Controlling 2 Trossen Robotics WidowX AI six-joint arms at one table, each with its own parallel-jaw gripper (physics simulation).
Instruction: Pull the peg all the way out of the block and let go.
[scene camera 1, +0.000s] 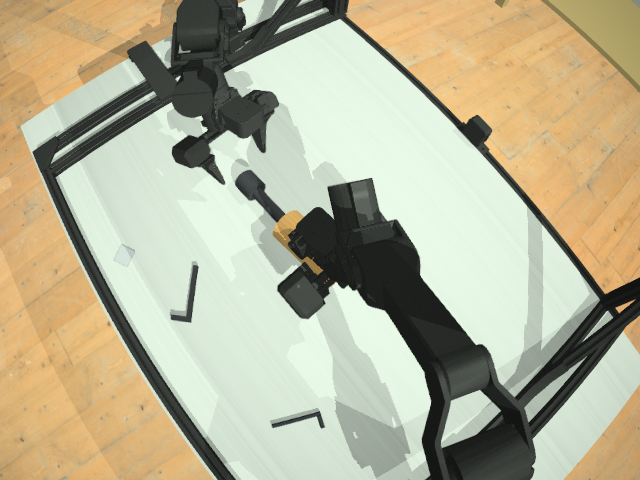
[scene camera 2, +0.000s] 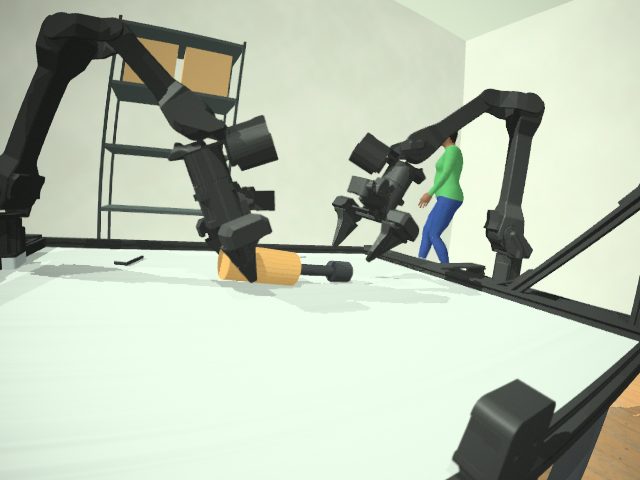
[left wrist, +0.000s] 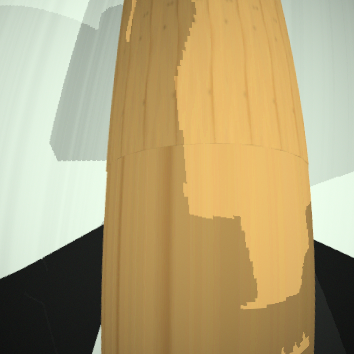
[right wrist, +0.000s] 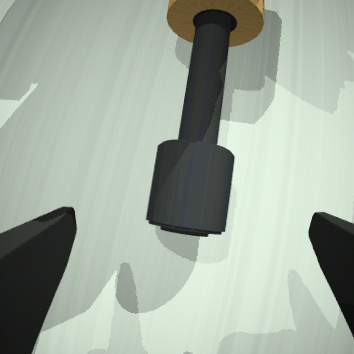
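Pixels of known places: left gripper, fingertip midpoint: (scene camera 2: 246, 277) (left wrist: 197, 237); right gripper, fingertip midpoint: (scene camera 1: 243, 167) (scene camera 2: 349, 253) (right wrist: 196, 222); left arm's base, link origin: (scene camera 2: 0, 253); right arm's base, link origin: (scene camera 2: 504, 282).
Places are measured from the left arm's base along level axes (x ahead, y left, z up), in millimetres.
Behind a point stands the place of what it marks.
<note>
The wooden cylindrical block (scene camera 1: 287, 227) @(z 37, x 459, y -156 mm) (scene camera 2: 279, 267) @(z 19, x 437, y -195 mm) (left wrist: 240, 110) @(z 43, x 424, y -170 mm) (right wrist: 246, 31) @(z 6, x 473, y -145 mm) lies on its side on the table. My left gripper (scene camera 1: 310, 260) @(z -3, x 394, y -169 mm) (scene camera 2: 245, 271) @(z -3, x 394, y -169 mm) (left wrist: 197, 237) @(z -3, x 394, y -169 mm) is shut on it, one finger on each side. The dark peg (scene camera 1: 249, 184) @(z 21, x 564, y -163 mm) (scene camera 2: 340, 271) @(z 6, x 560, y -187 mm) (right wrist: 192, 187) @(z 21, x 574, y -171 mm) sticks out of the block's end, its thick head and a length of thin shaft showing; its inner end is hidden in the block. My right gripper (scene camera 1: 243, 167) @(z 35, x 589, y -171 mm) (scene camera 2: 352, 252) @(z 35, x 589, y -171 mm) (right wrist: 196, 222) @(z 35, x 589, y -171 mm) is open and empty, above the table just beyond the head, apart from it. In the right wrist view the head lies between and ahead of the fingertips.
In scene camera 1, two dark L-shaped marks (scene camera 1: 191, 294) @(z -11, x 488, y 24 mm) (scene camera 1: 297, 417) @(z -14, x 231, y 25 mm) and a pale square (scene camera 1: 124, 255) @(z -16, x 623, y 78 mm) lie on the table (scene camera 1: 444, 170) @(z -19, x 376, y -471 mm). A black frame runs round its edges. In scene camera 2 a shelf unit (scene camera 2: 175, 149) and a person (scene camera 2: 448, 175) stand behind.
</note>
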